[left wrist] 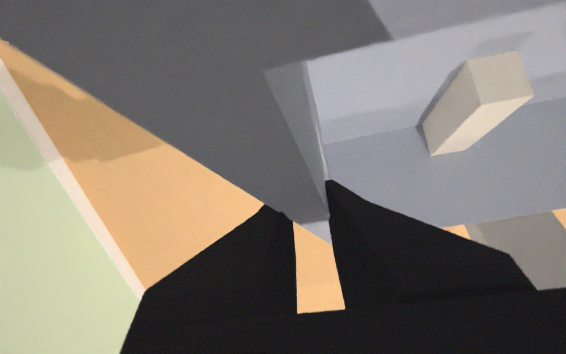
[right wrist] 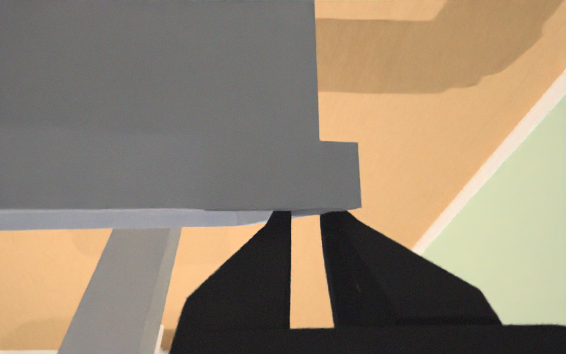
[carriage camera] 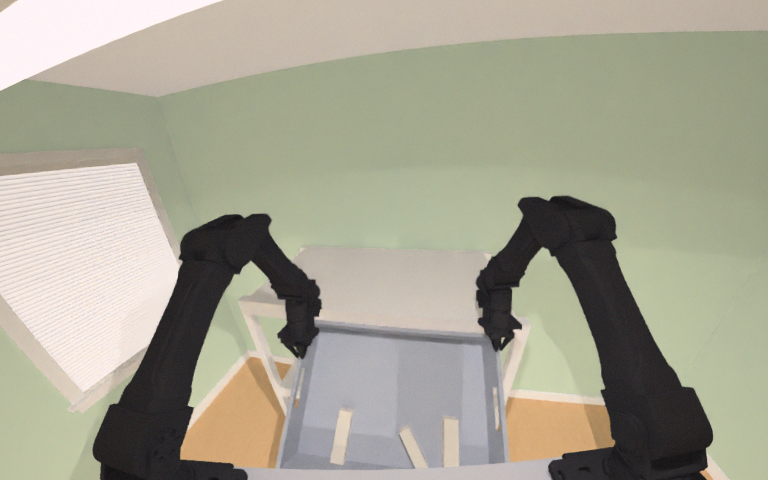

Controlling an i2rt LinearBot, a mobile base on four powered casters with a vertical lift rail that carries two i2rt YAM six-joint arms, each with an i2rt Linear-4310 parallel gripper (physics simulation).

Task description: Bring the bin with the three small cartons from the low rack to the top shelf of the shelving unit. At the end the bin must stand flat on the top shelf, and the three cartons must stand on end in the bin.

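Frame: origin at the left arm's base, x left, y back, z up, level; millimetres.
Where they show: left gripper, fingertip midpoint: [left wrist: 308, 197] [carriage camera: 301, 357]; right gripper, fingertip midpoint: [right wrist: 305, 206] [carriage camera: 497, 350].
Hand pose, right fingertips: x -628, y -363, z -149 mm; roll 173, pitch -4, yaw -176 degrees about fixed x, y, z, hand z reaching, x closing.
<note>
After its pixels a point has its place.
The grey-blue bin [carriage camera: 362, 367] {z -261, x -209, y -413 mm} [left wrist: 200, 125] [right wrist: 150, 100] {z -144, x -576, y -414 mm} hangs between the two arms, in front of the shelving unit; its far rim borders the front edge of the top shelf [carriage camera: 390, 283] {z -181, x -317, y -797 mm} in the picture. Three pale cartons [carriage camera: 341, 435] {z -349, x -152, y -248 mm} [carriage camera: 413, 448] {z -375, x -362, y -222 mm} [carriage camera: 450, 442] {z -359, x -469, y -226 mm} are near its near side, at differing angles. They look to be lying, not on end. One carton [left wrist: 480, 107] {z -310, x -145, y -295 mm} also shows in the left wrist view. My left gripper [carriage camera: 300, 354] {z -157, x -33, y -371 mm} [left wrist: 308, 197] {z -157, x -33, y -371 mm} is shut on the bin's left rim. My right gripper [carriage camera: 498, 346] {z -149, x -628, y -363 mm} [right wrist: 305, 206] {z -149, x -628, y -363 mm} is shut on the right rim.
A white front leg [carriage camera: 263, 350] {z -499, x 350, y -698 mm} of the shelving unit stands left of the bin, another leg [carriage camera: 514, 359] {z -365, x -792, y -491 mm} to the right. The green wall [carriage camera: 396, 141] {z 451, x -387, y -1235 mm} rises behind the unit. A window with a blind [carriage camera: 84, 271] {z -77, x 1382, y -832 mm} is at the left. Light grey carriage [carriage camera: 396, 474] {z -10, x -313, y -39 mm} borders the near side.
</note>
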